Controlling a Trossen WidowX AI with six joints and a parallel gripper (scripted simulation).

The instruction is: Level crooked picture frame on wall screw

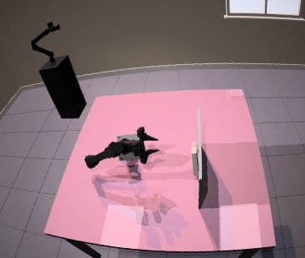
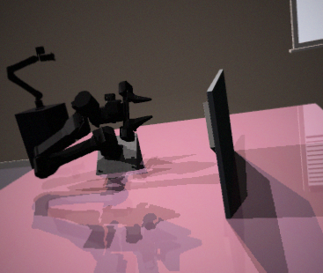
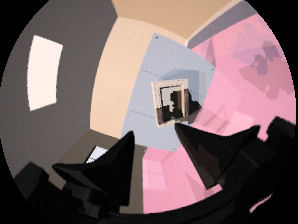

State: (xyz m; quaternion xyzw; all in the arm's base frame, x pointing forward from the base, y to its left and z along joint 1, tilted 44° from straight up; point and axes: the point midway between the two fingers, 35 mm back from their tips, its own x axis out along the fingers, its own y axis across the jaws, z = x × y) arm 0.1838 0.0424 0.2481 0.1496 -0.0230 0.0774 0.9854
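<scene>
Now: gripper tip 190 mm short of the picture frame, 90 mm above it and 10 mm to the left of it. From my gripper tip the other things lie so: thin wall panel 200 mm ahead, 90 mm below, 10 mm to the right.
</scene>
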